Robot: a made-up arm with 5 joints. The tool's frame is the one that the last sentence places.
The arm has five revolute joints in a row. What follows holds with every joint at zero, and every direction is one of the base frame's. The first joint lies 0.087 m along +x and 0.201 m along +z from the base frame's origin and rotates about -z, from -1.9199 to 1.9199 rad. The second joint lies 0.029 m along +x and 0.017 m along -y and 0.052 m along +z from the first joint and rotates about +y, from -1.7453 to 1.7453 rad. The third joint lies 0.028 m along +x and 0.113 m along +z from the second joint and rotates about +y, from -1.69 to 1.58 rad. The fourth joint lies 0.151 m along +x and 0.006 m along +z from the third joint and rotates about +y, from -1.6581 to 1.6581 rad. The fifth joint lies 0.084 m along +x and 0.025 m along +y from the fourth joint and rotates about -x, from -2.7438 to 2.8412 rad. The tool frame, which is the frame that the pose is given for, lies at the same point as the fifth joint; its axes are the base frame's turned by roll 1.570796, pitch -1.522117 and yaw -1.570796 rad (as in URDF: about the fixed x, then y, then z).
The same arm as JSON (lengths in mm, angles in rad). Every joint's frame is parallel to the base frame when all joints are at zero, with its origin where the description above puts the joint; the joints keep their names.
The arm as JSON. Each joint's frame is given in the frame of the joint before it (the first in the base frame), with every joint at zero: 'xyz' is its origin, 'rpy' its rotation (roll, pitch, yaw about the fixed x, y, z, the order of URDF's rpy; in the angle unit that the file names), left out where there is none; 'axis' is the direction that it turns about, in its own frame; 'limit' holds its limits. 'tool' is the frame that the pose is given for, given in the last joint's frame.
{"units": {"length": "mm", "angle": "rad"}, "joints": [{"name": "joint 1", "type": "revolute", "origin": {"xyz": [87.0, 0.0, 201.0]}, "axis": [0.0, 0.0, -1.0], "limit": {"lower": -1.9199, "upper": 1.9199}}, {"name": "joint 2", "type": "revolute", "origin": {"xyz": [29.0, -17.0, 52.0]}, "axis": [0.0, 1.0, 0.0], "limit": {"lower": -1.7453, "upper": 1.7453}}, {"name": "joint 3", "type": "revolute", "origin": {"xyz": [28.0, 0.0, 113.0]}, "axis": [0.0, 1.0, 0.0], "limit": {"lower": -1.69, "upper": 1.58}}, {"name": "joint 4", "type": "revolute", "origin": {"xyz": [151.0, 0.0, 6.0]}, "axis": [0.0, 1.0, 0.0], "limit": {"lower": -1.6581, "upper": 1.6581}}, {"name": "joint 5", "type": "revolute", "origin": {"xyz": [84.0, 25.0, 0.0]}, "axis": [-1.0, 0.0, 0.0], "limit": {"lower": -2.7438, "upper": 2.8412}}], "tool": {"origin": {"xyz": [0.0, 0.0, 0.0], "rpy": [1.5708, -1.5221, -1.5708]}}}
